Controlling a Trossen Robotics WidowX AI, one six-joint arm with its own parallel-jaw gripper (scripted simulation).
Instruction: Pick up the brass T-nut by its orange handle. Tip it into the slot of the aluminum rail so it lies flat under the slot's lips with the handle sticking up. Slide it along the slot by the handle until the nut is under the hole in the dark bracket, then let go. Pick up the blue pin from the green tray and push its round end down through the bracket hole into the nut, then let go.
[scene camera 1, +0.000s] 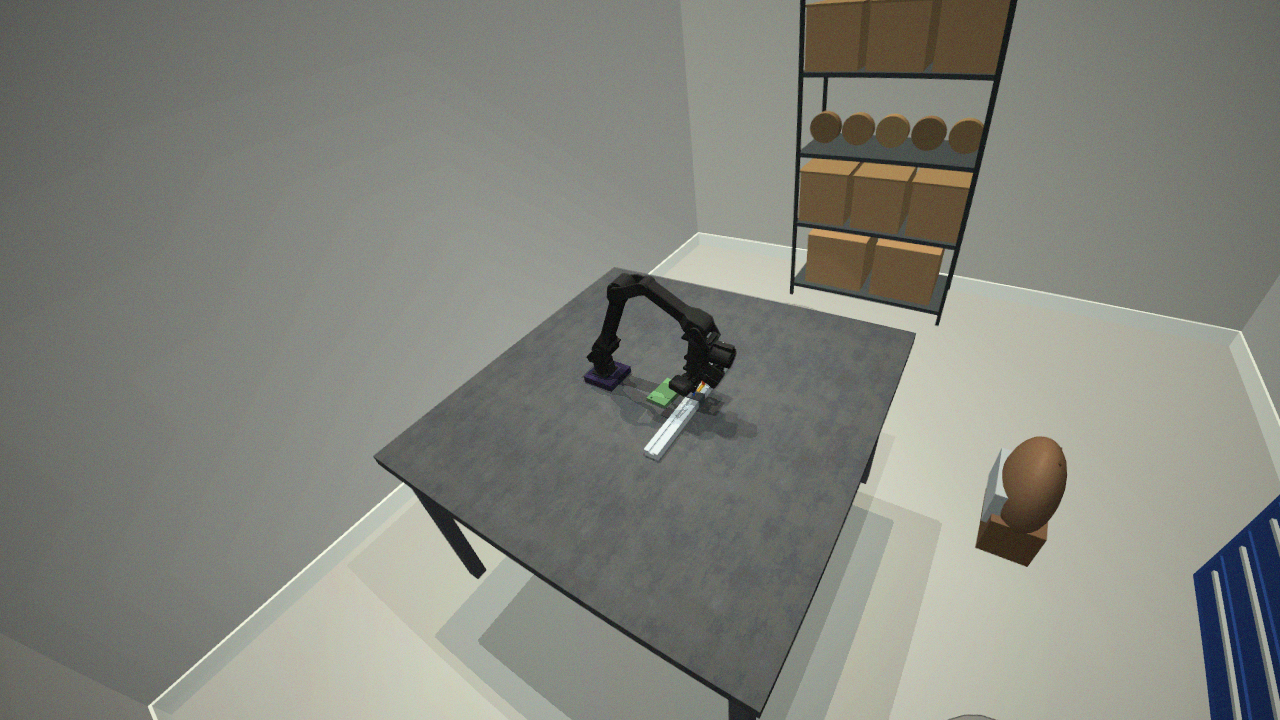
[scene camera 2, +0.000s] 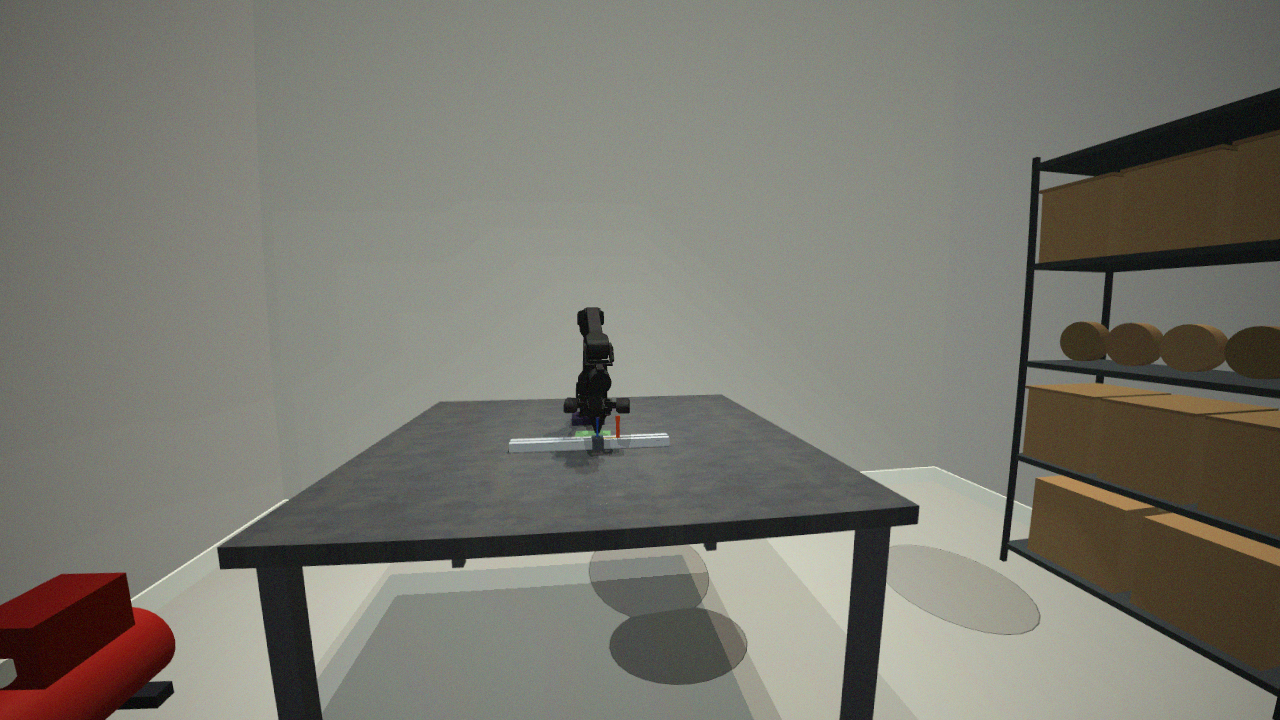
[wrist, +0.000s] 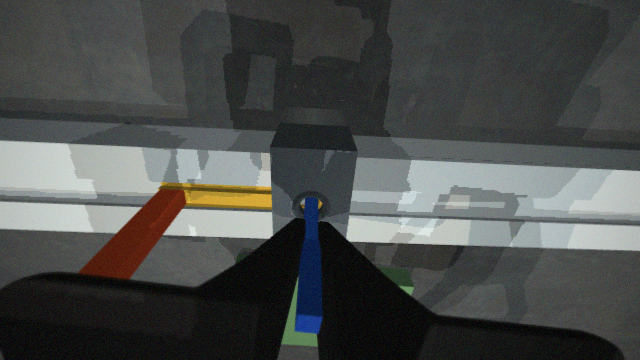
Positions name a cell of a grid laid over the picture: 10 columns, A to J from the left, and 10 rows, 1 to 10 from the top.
The gripper (wrist: E7) is 11 cm from the lens. A blue pin (wrist: E9): 7 cm from the lens. A brass T-nut (wrist: B8) is 10 cm from the lens. The marked spots on the brass T-nut and the blue pin are 6 cm apart.
